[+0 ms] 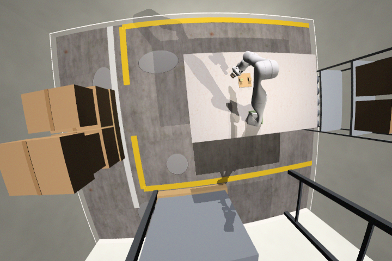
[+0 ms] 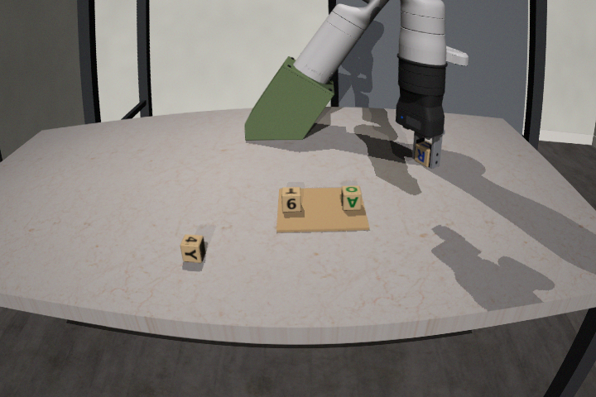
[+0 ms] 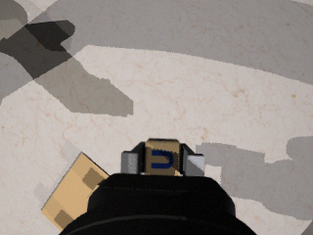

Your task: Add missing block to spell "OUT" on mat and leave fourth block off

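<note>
Right now my hand is 10 mm past the tan mat, 170 mm to the left of it and 110 mm above it.
</note>
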